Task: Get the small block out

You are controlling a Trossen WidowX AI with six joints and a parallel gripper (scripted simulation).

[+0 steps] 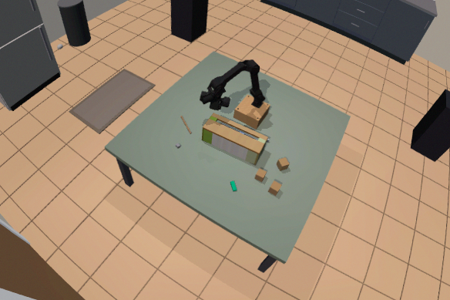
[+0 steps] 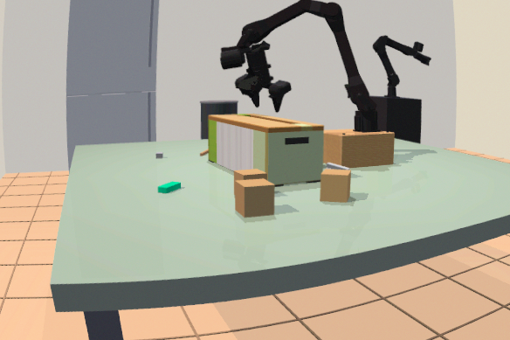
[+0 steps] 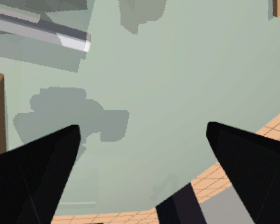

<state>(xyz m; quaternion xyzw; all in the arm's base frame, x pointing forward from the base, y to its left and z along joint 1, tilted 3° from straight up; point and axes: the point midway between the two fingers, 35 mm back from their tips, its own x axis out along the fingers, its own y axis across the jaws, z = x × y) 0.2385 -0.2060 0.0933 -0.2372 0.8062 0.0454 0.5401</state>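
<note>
My gripper tip is now 8 cm short of the blue block, 27 cm to the right of it and 5 cm above it. From my gripper tip the other things lie so: grey cube: 33 cm ahead, 4 cm to the right, 13 cm below; then wooden stick: 16 cm ahead, 10 cm to the right, 13 cm below; then box: 8 cm ahead, 24 cm to the left, 8 cm below.
</note>
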